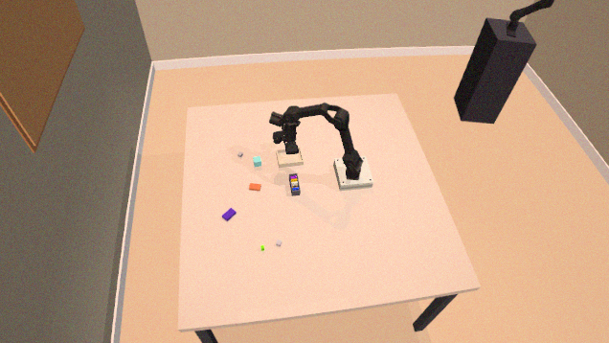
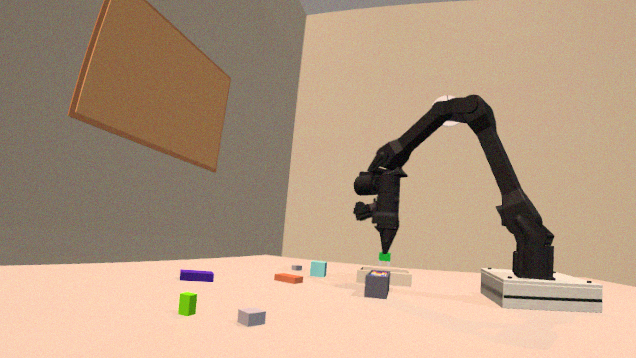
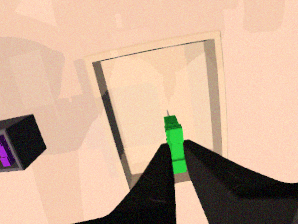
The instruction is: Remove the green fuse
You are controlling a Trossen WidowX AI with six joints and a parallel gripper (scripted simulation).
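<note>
My gripper tip is now 10 mm above the green fuse. Round my gripper tip: yellow fuse: 160 mm to the left, 50 mm below, 40 mm behind; low beige tray: 70 mm below; purple fuse: 150 mm to the left, 50 mm below, 30 mm behind.
</note>
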